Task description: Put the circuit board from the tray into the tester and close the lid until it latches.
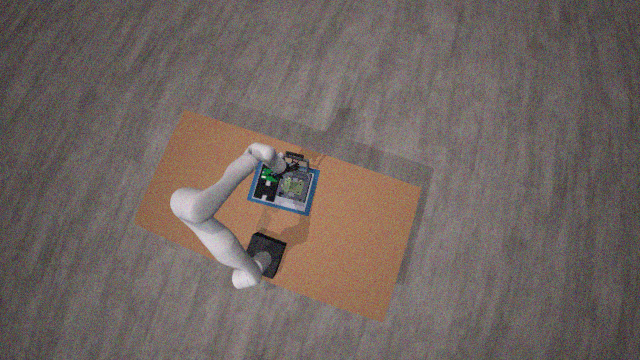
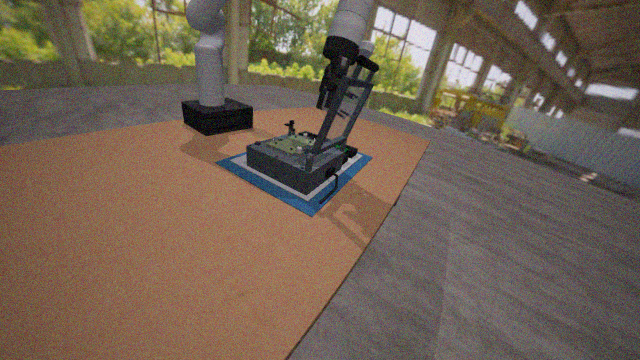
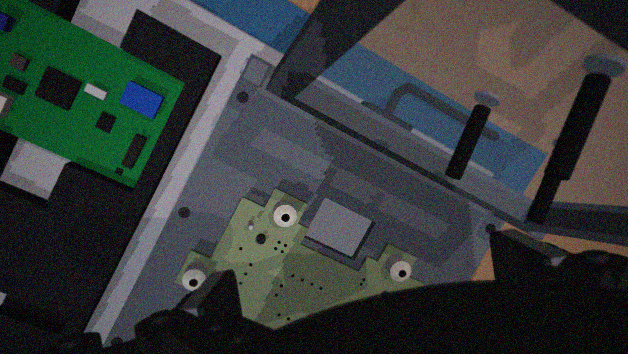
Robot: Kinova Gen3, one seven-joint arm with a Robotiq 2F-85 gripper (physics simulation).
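Note:
The dark grey tester stands on a blue mat. A pale green plate with white posts lies in its nest. Its lid frame stands tilted up, with the handle bar on top. Beside the tester a black tray holds a bright green circuit board with a blue chip. My gripper is open and empty. It hangs above the tester, close against the raised lid.
The mat lies on a brown table top. The arm's black base stands on the table behind the tester. A latch lever sticks out of the tester's front corner. The table edge runs close on the right.

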